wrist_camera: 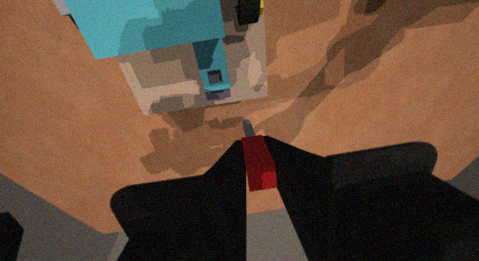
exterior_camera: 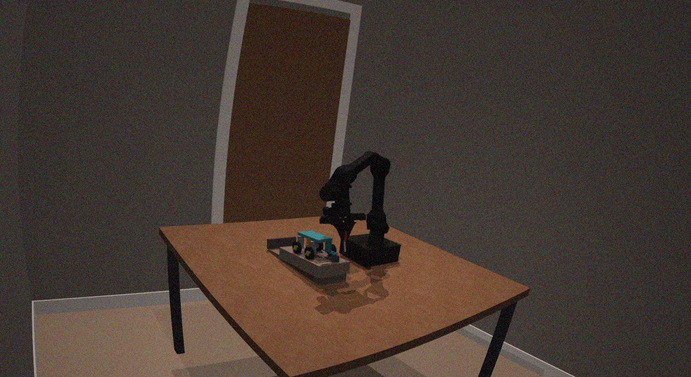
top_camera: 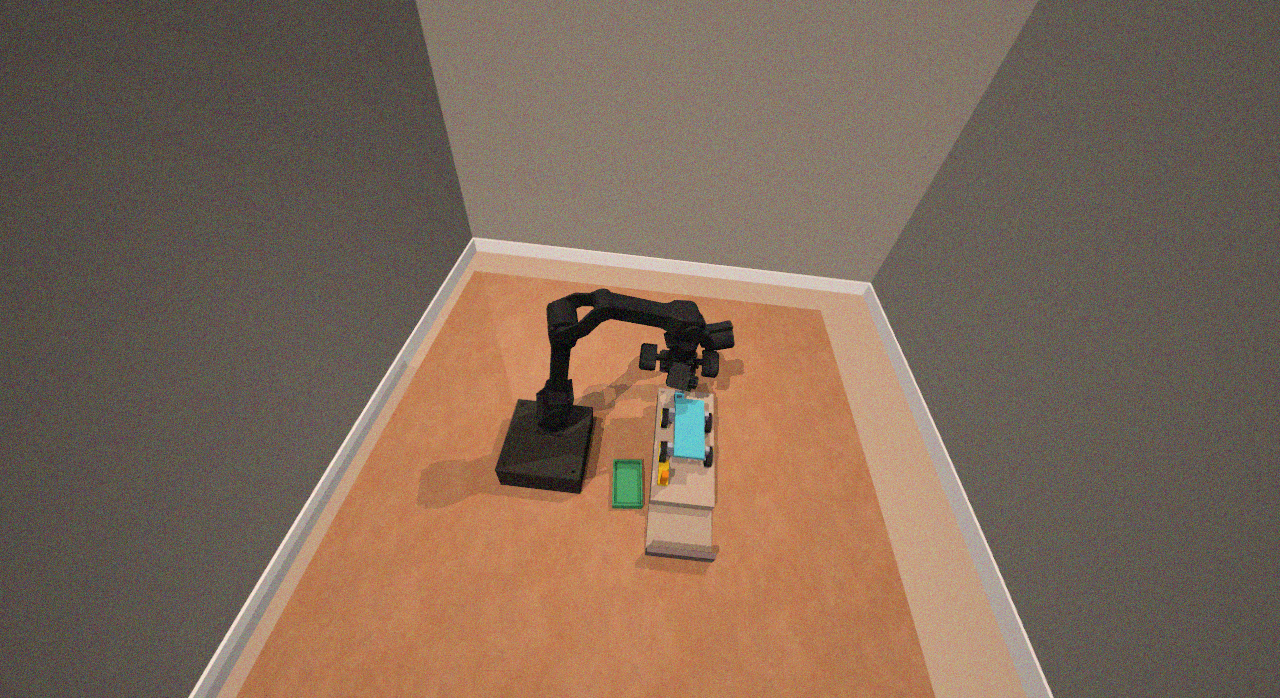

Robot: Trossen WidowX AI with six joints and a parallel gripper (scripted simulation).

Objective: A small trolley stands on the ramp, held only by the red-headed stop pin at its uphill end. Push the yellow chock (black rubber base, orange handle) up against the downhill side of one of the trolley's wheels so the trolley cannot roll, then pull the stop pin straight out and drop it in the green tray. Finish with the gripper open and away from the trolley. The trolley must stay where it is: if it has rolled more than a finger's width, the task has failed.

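Right now the green tray is 80 mm behind my gripper tip, 230 mm to the right of it and 180 mm below it. Also, from my gripper tip: red-headed stop pin right at my gripper tip; then trolley 50 mm ahead, 130 mm to the right, 70 mm below; then grey ramp 50 mm ahead, 130 mm to the right, 130 mm below.
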